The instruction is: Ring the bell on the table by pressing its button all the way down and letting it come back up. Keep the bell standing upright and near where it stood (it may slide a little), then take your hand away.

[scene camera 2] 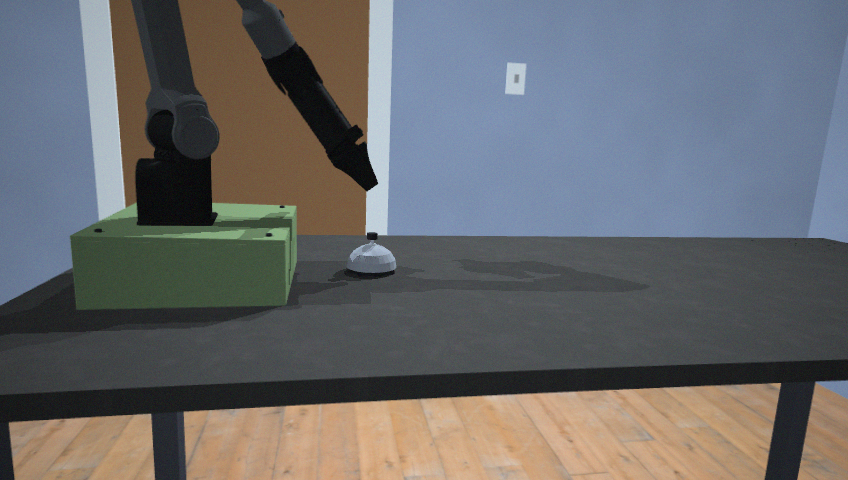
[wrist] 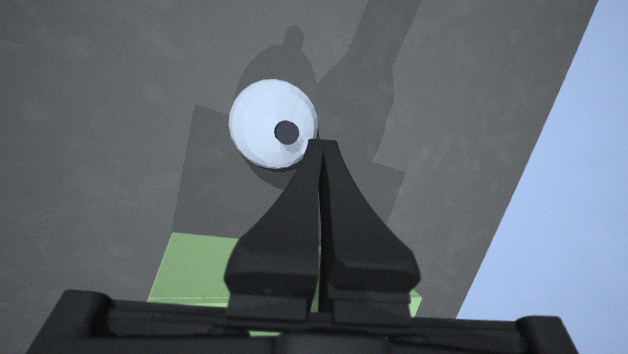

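The bell, a pale silver dome [scene camera 2: 371, 259] [wrist: 260, 120], stands upright on the dark table [scene camera 2: 476, 333] [wrist: 100, 150], a little to the right of the green base box in the scene view. Its black button [scene camera 2: 371, 236] [wrist: 286, 132] stands up on top, clear of the dome in the scene view. My gripper [scene camera 2: 371, 186] [wrist: 321, 154] is shut with its fingertips together and nothing between them. It hangs above the bell, with a gap between its tips and the button. In the wrist view the fingertips overlap the dome's lower right edge, and the button shows uncovered to their left.
The green box [scene camera 2: 178, 270] [wrist: 200, 265] carries the arm's base at the left of the table in the scene view. A blue wall [scene camera 2: 624, 118] with a light switch [scene camera 2: 515, 78] and a brown door [scene camera 2: 249, 178] stand behind the table. Shadows of the arm fall across the table.
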